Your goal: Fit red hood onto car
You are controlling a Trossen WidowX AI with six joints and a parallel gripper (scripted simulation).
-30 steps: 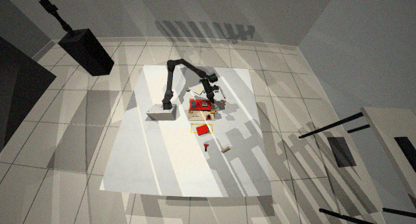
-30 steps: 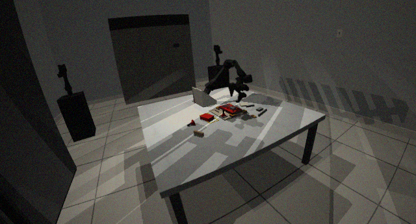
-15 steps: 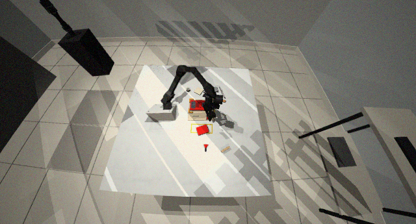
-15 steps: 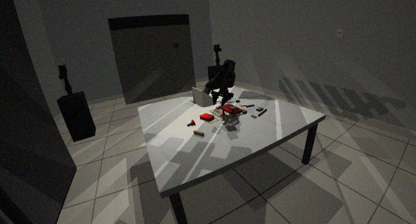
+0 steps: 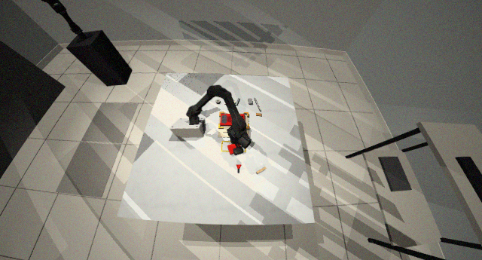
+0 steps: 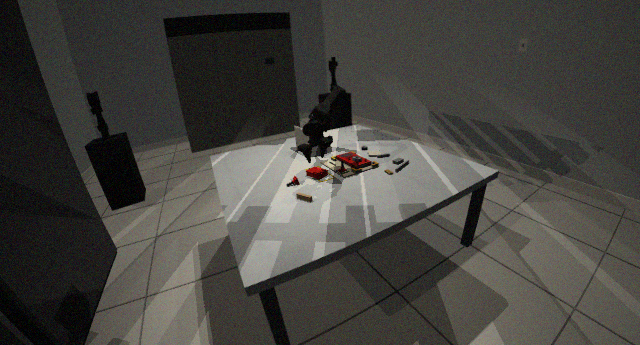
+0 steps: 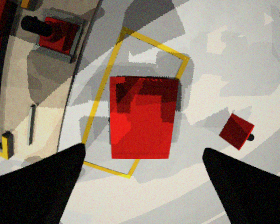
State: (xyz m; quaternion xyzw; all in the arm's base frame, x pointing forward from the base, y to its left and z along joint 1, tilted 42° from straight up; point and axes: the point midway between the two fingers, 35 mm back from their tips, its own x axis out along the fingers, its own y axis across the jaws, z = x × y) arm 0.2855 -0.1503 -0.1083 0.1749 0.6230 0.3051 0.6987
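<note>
My gripper tip is now 6 cm above the red hood. Also, from my gripper tip: wooden block (18 cm to the right, 17 cm ahead, 7 cm below); then tan jig (22 cm to the left, 7 cm below, 2 cm ahead).
</note>
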